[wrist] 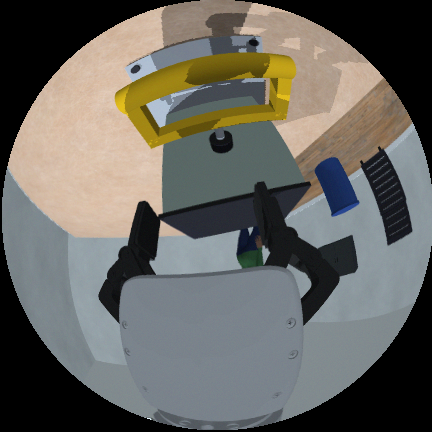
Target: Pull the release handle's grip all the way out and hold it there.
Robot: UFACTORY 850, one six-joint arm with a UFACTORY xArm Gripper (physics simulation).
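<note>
The release handle (205, 72) is a yellow frame in the upper part of the wrist view. Its thick rounded grip bar runs across the top, and a thinner bar with two side arms closes the loop below. It sits in front of a silver plate (182, 52) with dark screw holes. A grey-green box (225, 172) with a dark end face lies below the handle, with a black knob (221, 142) on a short rod near the thinner bar. My gripper (200, 201) is wide open and empty. Its fingertips are near the box's dark end, apart from the yellow grip.
A tan table top (65, 150) lies under the box, with a wooden strip (350, 132) at the right. Beyond it are a blue cylinder (337, 186), a black slatted rack (391, 202) and a dark panel (342, 256). A small figure in green and blue (250, 256) shows partly behind the right finger.
</note>
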